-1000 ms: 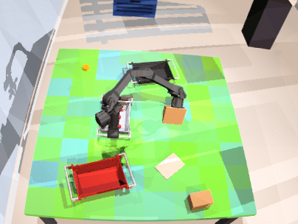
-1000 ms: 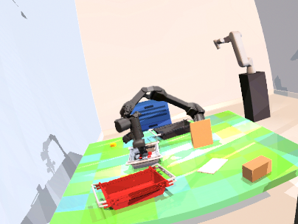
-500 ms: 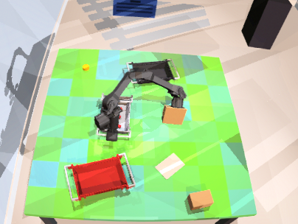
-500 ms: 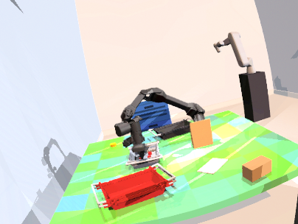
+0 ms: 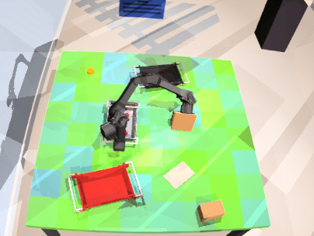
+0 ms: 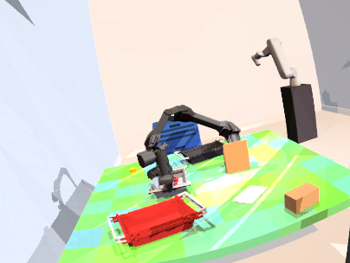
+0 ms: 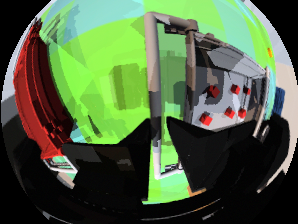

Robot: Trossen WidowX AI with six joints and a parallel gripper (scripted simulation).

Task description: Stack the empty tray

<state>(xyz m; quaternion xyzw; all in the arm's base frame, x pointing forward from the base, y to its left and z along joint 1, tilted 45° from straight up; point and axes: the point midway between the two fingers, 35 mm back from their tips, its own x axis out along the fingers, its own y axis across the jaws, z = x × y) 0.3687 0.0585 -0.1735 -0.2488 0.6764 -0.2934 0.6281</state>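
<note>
My gripper tip is now 55 cm to the left of the dark tray and 25 cm past it. From my gripper tip the other things lie so: white sheet 33 cm behind, 16 cm to the left, 4 cm below; tan box 48 cm behind, 39 cm to the left, 2 cm below; small orange disc 60 cm to the right, 23 cm ahead, 4 cm below.
</note>
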